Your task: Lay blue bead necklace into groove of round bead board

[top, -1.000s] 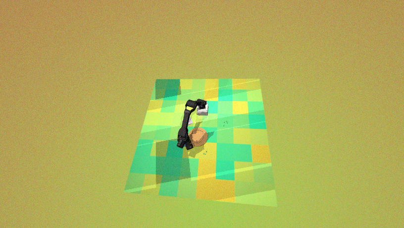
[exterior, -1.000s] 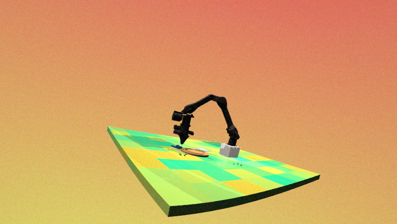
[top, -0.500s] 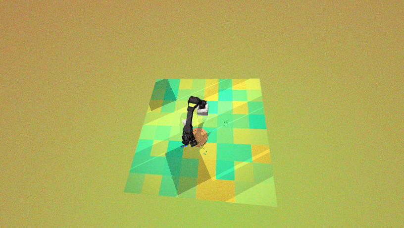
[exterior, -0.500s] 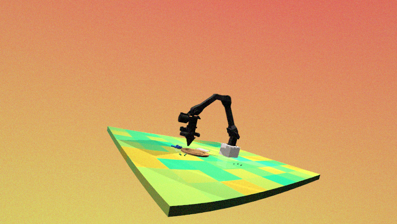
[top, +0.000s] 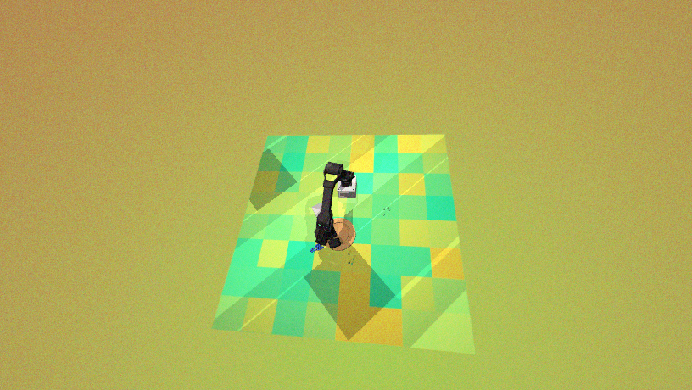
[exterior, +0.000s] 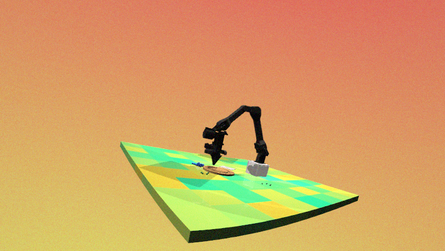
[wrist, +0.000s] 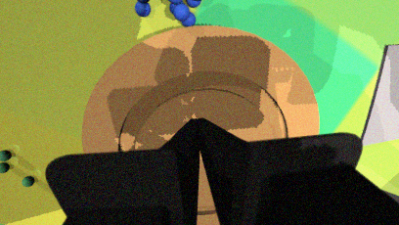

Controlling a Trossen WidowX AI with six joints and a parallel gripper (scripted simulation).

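Now: the round bead board 20 mm behind my gripper tip, 40 mm to the left of it and 20 mm below it. Also, from my gripper tip: flat grey piece 200 mm behind, 70 mm to the right, 30 mm below.
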